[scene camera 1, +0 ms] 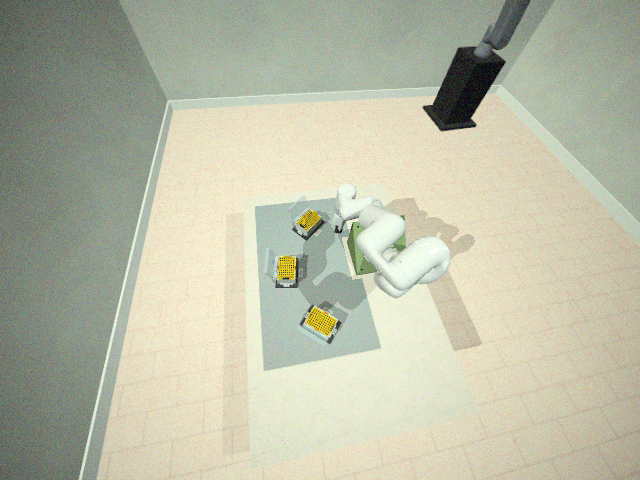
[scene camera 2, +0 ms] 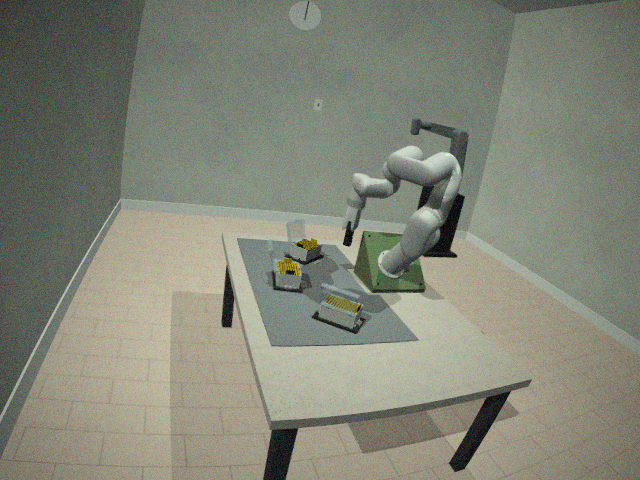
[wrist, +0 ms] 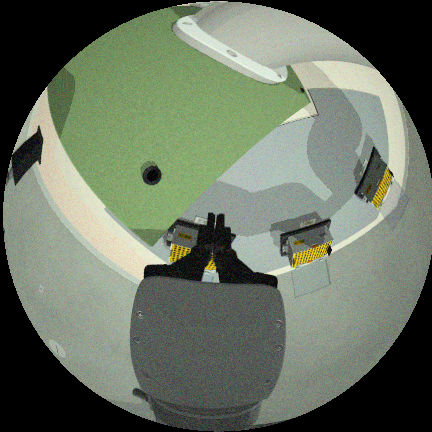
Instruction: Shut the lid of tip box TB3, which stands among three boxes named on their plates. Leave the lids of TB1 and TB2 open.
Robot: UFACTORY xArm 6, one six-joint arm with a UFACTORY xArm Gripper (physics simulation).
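Places are measured from the arm's base along level axes (x ahead, y left, z up), in millimetres.
Pixels of known places: gripper, fingertip midpoint: point(scene camera 1: 338, 231) point(scene camera 2: 346, 245) point(wrist: 214, 222); arm's base, origin of the base link: point(scene camera 2: 390, 264) point(wrist: 236, 40).
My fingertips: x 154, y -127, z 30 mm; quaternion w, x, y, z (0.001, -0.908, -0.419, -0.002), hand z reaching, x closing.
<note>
For each thing: its top centre in the pictures, then the offset to it from my fingertips. Level surfaces: height alone.
- TB3, middle of its top: point(wrist: 194, 265) point(scene camera 2: 307, 241) point(scene camera 1: 308, 218) dz -43, dx +118, dy -139 mm
- middle box, middle of its top: point(wrist: 313, 259) point(scene camera 2: 289, 264) point(scene camera 1: 286, 266) dz -43, dx +283, dy +108 mm
- grey-blue mat, its level: dz -117 mm
- pale table, its level: dz -120 mm
TB3 point(scene camera 1: 309, 221) point(scene camera 2: 306, 250) point(wrist: 180, 253) is the far box, grey with a yellow rack; its clear lid point(scene camera 1: 298, 205) point(scene camera 2: 296, 230) stands open. The middle box point(scene camera 1: 286, 267) point(scene camera 2: 287, 276) point(wrist: 310, 250) has its clear lid point(scene camera 1: 268, 261) point(wrist: 311, 281) open. The near box point(scene camera 1: 321, 321) point(scene camera 2: 340, 312) point(wrist: 382, 187) also has its lid point(scene camera 2: 341, 291) raised. The plates are too small to read. My gripper point(scene camera 1: 338, 230) point(scene camera 2: 347, 242) point(wrist: 214, 222) is shut and empty, to the right of TB3 and above table height. In the wrist view the fingers hide part of TB3.
The boxes stand on a grey-blue mat point(scene camera 1: 289, 353) point(scene camera 2: 294, 333) on the pale table point(scene camera 1: 320, 413) point(scene camera 2: 361, 382). The green wedge base point(scene camera 1: 360, 255) point(scene camera 2: 368, 263) point(wrist: 115, 115) of my arm is close to the gripper's right. A black stand point(scene camera 1: 465, 82) is on the floor behind.
</note>
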